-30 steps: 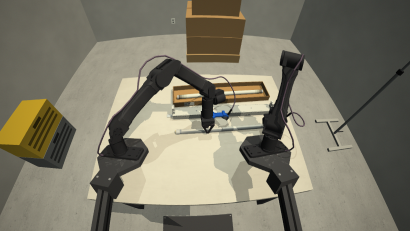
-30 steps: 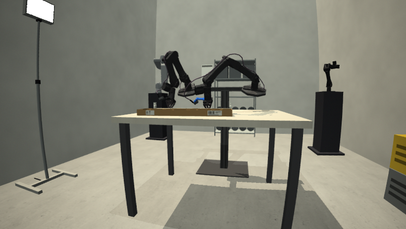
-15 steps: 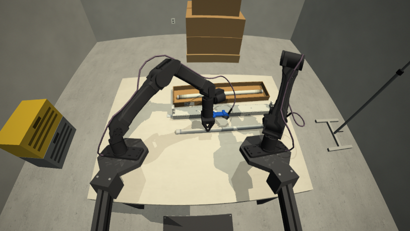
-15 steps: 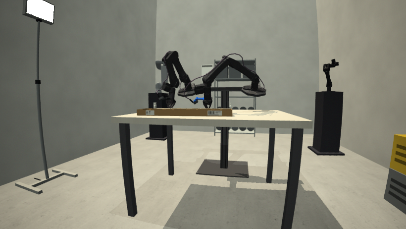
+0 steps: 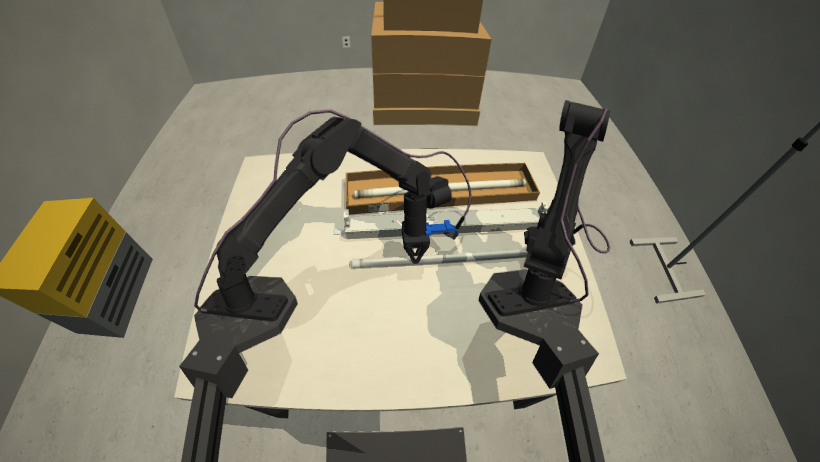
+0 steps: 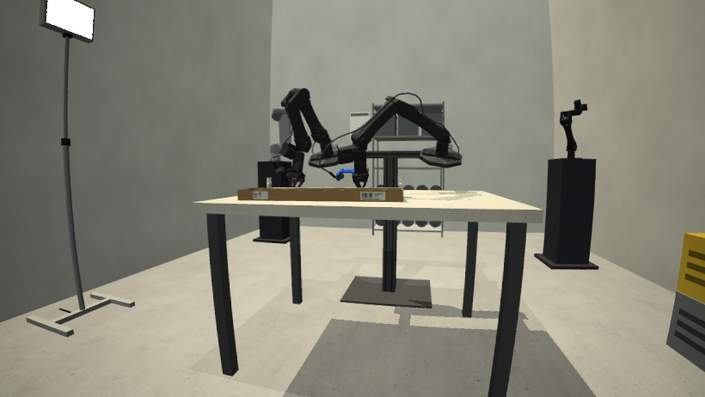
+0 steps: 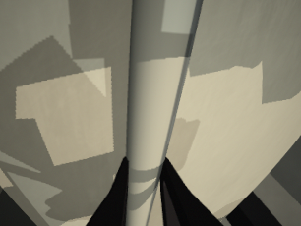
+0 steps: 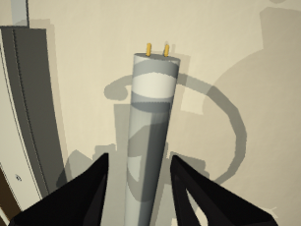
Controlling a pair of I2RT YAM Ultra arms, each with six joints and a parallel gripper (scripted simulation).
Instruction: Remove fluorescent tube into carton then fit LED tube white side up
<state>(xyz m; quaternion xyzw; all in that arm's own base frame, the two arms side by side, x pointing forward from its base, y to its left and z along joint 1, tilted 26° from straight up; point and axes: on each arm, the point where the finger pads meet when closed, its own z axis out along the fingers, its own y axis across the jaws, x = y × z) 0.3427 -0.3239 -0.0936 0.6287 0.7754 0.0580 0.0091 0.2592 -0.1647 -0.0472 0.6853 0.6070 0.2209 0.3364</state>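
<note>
Now: the LED tube 12 cm to the right of my left hand and 1 cm below it. Round my left hand: old fluorescent tube 27 cm ahead, 11 cm to the right; white light fixture 13 cm ahead, 11 cm to the right, 3 cm above; brown carton 28 cm ahead, 11 cm to the right.
</note>
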